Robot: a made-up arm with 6 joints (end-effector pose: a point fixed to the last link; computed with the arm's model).
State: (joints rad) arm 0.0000 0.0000 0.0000 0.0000 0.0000 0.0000
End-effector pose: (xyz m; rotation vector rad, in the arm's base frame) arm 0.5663 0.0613 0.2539 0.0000 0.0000 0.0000
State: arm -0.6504 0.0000 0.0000 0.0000 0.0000 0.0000
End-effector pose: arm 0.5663 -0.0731 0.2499 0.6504 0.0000 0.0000
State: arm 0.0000 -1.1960 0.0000 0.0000 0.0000 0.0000
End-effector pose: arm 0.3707 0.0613 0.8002 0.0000 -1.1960 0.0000
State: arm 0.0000 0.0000 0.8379 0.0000 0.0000 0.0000
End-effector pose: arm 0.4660 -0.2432 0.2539 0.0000 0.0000 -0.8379
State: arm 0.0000 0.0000 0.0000 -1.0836 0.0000 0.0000
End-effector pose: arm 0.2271 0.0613 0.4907 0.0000 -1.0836 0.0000
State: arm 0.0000 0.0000 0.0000 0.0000 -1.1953 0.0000
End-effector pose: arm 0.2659 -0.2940 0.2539 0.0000 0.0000 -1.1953
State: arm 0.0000 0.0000 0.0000 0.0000 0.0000 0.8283
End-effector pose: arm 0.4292 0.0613 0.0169 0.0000 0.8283 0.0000
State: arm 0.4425 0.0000 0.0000 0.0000 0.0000 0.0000
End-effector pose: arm 0.5663 0.1416 0.2083 -0.4425 0.0000 0.0000
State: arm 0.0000 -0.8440 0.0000 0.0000 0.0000 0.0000
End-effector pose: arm 0.4958 0.0613 0.6701 0.0000 -0.8440 0.0000
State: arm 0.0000 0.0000 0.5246 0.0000 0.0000 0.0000
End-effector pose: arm 0.5334 -0.1404 0.2539 0.0000 0.0000 -0.5246
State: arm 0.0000 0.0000 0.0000 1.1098 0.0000 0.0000
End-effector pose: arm 0.5093 0.0613 -0.1649 0.0000 1.1098 0.0000
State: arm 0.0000 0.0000 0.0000 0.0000 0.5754 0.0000
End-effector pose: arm 0.5235 0.2920 0.2539 0.0000 0.0000 0.5754
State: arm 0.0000 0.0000 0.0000 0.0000 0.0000 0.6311
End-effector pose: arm 0.4790 0.0613 0.0616 0.0000 0.6311 0.0000
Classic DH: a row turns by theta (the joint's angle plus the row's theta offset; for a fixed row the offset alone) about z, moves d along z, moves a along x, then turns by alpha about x. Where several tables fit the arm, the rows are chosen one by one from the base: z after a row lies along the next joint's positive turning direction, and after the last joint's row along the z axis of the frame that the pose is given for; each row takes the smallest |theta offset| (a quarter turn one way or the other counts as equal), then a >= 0, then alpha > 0; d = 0 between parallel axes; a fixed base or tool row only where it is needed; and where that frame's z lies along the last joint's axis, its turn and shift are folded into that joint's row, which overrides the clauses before.
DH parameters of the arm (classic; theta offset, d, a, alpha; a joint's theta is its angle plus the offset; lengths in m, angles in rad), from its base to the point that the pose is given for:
base (fixed): -1.5708 0.0526 0 1.5708
joint 1: 1.5708 -0.0675 0.3309 -1.5708
joint 2: 1.5708 0.0217 0.1068 -1.5708
joint 3: 0 0.293 0.0257 1.5708
joint 4: 0 0.0826 -0.0449 1.5708
joint 5: 0 0.2009 0.0731 -1.5708
joint 6: 0 -0.043 0.3381 1.5708
tool (fixed): 0 -0.0375 0 0

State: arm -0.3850 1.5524 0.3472 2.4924 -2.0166 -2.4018
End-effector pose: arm -0.5690 0.1899 -0.0497 0.1997 0.9633 2.1846
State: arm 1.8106 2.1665 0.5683 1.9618 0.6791 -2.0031
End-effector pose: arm -0.6233 0.1693 0.2569 -1.5097 0.2851 -2.4102
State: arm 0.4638 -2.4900 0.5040 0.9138 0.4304 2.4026
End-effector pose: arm 0.1456 0.2237 0.4208 -0.7093 0.7979 0.1409
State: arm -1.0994 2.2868 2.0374 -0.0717 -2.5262 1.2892
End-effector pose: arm -0.4005 -0.3538 0.3773 -0.5513 -0.4883 -2.3476
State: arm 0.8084 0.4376 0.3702 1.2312 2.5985 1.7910
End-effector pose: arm -0.0198 0.0965 -0.0569 -0.1605 2.0202 2.1298
